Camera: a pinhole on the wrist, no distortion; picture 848 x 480 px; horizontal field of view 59.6 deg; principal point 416.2 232.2 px. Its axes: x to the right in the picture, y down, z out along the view. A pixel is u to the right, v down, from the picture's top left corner.
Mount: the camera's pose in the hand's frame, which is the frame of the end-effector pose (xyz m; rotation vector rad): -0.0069 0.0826 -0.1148 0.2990 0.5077 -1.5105
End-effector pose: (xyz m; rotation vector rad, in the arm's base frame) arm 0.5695 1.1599 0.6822 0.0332 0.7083 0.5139
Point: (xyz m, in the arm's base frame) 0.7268 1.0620 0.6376
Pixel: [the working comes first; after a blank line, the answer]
In the camera's frame: 0.1312 0.0559 0.2756

768.6 382.3
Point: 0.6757 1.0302 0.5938
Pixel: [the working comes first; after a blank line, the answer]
In the camera's frame: 0.1784 0.0433 0.2194

outside the picture
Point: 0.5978 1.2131 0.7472
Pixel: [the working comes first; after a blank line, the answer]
In the camera's frame: -0.0629 -0.0154 0.1822

160.5 169.6
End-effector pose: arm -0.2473 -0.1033 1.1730 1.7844 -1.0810 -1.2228
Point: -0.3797 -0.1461 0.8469
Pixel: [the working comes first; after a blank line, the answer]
In the camera's frame: 0.1086 0.0754 0.4711

586.9 350.7
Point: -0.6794 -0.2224 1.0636
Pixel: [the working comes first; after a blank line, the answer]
In the camera's frame: -0.2582 -0.0048 0.5120

42.9 225.3
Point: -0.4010 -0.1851 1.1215
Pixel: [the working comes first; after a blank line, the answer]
In the camera's frame: -0.0904 0.0303 0.2820

178.9 311.7
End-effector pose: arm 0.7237 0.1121 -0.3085 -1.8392 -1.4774 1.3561
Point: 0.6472 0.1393 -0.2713
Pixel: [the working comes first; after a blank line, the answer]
In the camera's frame: 0.0606 -0.0091 0.2171

623.0 201.1
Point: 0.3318 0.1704 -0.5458
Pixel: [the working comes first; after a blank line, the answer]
In the camera's frame: -0.1752 0.1014 0.5457

178.5 369.8
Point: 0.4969 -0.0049 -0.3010
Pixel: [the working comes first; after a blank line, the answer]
In the camera's frame: -0.0246 -0.1421 0.3561

outside the picture
